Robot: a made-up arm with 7 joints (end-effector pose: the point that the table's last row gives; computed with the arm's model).
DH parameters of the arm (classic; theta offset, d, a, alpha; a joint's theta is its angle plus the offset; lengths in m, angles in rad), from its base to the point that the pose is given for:
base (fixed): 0 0 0 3.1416
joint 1: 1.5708 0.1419 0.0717 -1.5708
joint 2: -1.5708 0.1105 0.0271 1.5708
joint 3: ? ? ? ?
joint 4: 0 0.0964 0.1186 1.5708
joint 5: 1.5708 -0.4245 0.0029 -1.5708
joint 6: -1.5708 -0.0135 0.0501 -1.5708
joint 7: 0 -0.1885 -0.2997 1.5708
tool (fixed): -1.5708 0.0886 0 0
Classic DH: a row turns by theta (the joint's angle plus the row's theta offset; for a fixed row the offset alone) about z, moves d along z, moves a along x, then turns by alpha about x.
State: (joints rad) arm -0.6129 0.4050 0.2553 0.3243 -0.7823 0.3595 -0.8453
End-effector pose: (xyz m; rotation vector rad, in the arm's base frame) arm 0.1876 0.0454 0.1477 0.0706 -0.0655 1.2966
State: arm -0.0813 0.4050 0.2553 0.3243 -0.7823 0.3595 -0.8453
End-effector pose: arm 0.1847 -0.0560 0.1477 0.0486 -0.0780 0.7654
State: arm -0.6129 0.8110 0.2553 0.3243 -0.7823 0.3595 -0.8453
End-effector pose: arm 0.1218 0.1389 0.1238 -0.3652 -0.0489 1.2959
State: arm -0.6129 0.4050 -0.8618 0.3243 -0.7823 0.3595 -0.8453
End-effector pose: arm -0.1833 -0.1693 0.2357 0.0401 -1.2074 1.6313
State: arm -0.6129 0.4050 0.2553 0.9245 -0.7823 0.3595 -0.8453
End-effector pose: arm 0.0993 0.2993 0.3448 -0.5542 0.0282 1.4208
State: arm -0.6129 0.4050 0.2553 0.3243 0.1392 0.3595 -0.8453
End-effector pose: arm 0.1659 -0.1684 -0.0204 -0.0067 0.6141 0.6336
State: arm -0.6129 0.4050 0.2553 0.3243 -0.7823 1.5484 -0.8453
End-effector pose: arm 0.0136 0.1993 -0.0728 -0.5865 0.7328 2.0037
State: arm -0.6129 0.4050 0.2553 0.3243 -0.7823 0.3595 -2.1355
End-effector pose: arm 0.0640 0.1122 -0.2009 1.1627 0.7797 1.1528
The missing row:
joint 3: 0 0.4393 -0.2453 -1.5708
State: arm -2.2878 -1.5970 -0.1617 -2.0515 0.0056 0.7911 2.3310
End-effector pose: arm 0.3673 -0.1183 0.3024 0.7306 1.0399 1.0109
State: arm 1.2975 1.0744 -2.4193 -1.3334 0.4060 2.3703 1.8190
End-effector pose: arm -0.0541 -0.1910 -0.2881 0.1713 1.7470 -2.0377
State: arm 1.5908 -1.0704 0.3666 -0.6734 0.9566 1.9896 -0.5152
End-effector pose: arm 0.2363 0.2049 0.2675 1.0267 -1.5643 1.6869
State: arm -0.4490 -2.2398 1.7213 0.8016 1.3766 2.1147 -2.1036
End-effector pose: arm 0.6134 -0.2378 -0.1737 1.3384 -1.6425 0.0128
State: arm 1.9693 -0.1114 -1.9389 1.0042 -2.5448 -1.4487 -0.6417
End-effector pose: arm 0.2470 0.7952 -0.2817 -1.4416 -0.9203 1.6543
